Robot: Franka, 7 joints.
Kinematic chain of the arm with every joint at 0, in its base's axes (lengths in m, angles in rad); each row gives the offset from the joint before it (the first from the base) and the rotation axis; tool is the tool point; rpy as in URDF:
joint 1: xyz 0 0 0.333 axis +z
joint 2: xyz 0 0 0 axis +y
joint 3: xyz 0 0 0.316 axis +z
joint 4: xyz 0.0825 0 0 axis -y
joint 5: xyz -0.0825 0 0.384 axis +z
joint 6: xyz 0 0 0 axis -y
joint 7: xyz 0.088 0 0 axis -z
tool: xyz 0 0 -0.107 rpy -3.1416 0 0
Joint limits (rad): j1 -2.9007..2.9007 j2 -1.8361..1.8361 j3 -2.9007..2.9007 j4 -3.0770..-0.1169 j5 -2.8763..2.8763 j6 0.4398..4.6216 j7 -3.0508..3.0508
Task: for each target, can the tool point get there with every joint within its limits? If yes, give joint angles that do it. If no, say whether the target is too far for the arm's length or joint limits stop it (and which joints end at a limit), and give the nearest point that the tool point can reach.
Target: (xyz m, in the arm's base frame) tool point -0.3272 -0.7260 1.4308
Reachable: no: too far | nearest point -0.2070 -0.4592 1.0274 | short by 0.498 m
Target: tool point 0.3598 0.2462 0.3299
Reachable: yes | joints 1.5076 0.5158 -0.6402 -2.3076 1.6547 4.2298 -1.6039
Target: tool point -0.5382 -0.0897 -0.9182
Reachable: no: too far | nearest point -0.4003 -0.0764 -0.3458 | short by 0.589 m
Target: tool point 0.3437 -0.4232 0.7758
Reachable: yes | joints 1.5208 -1.2308 -1.0039 -1.5714 -0.3114 4.0794 -1.8958
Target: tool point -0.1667 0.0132 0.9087
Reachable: yes | joints 1.9345 -0.8512 0.0605 -1.9209 -1.0760 4.0674 -1.4785
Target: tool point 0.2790 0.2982 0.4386
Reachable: yes | joints -1.0740 1.1411 1.7797 -2.5728 -1.8125 2.9680 -1.2481
